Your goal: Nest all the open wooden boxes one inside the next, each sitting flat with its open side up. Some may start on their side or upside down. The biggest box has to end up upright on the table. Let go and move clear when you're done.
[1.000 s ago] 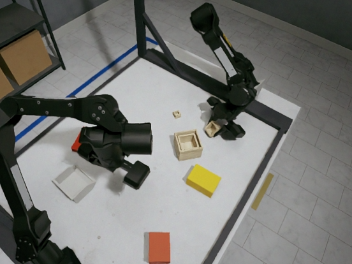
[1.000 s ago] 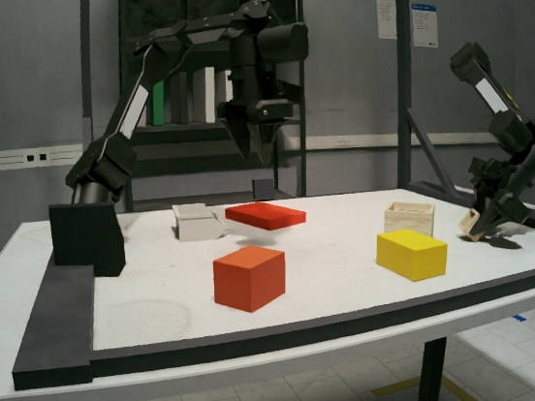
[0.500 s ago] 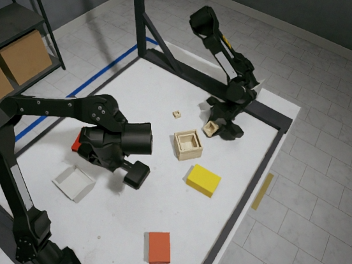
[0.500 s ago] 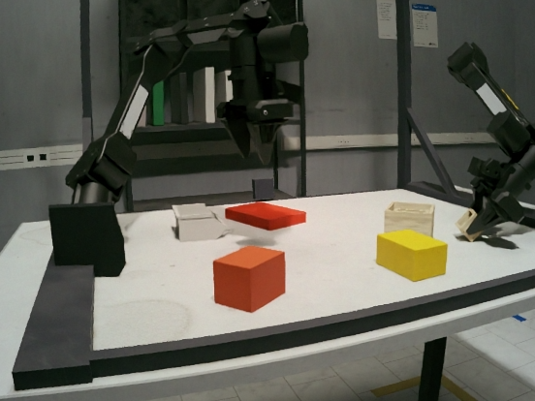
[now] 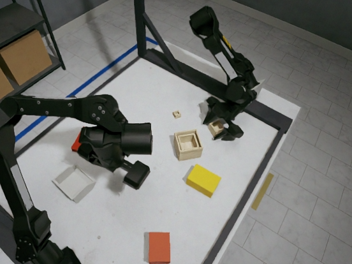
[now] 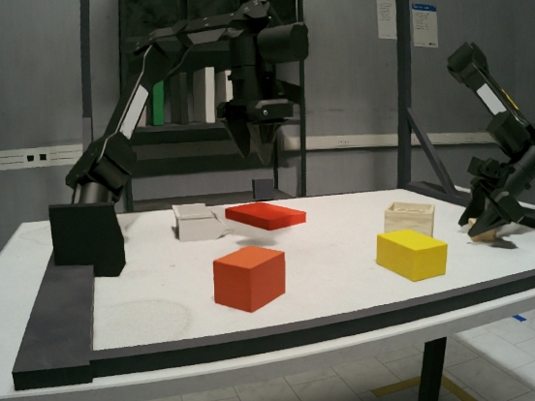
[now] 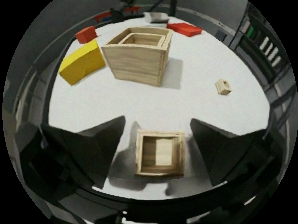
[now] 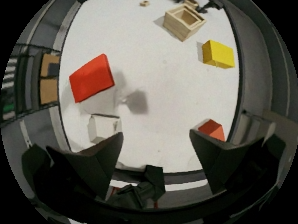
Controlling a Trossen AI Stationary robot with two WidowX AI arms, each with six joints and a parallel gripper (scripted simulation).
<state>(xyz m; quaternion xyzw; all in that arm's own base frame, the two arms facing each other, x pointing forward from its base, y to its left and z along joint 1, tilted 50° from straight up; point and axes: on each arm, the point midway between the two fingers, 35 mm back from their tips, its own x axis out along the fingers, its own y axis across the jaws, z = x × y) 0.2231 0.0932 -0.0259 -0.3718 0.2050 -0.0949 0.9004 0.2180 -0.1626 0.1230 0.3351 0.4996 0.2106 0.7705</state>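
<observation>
Now: the small wooden box 30 mm below my left hand and 10 mm to the left of it. Also, from my left hand: medium wooden box: 130 mm to the right, 20 mm below, 20 mm behind; biggest wooden box: 130 mm to the right, 20 mm below, 20 mm behind; tiny wooden box: 150 mm behind, 40 mm to the right, 40 mm below.
</observation>
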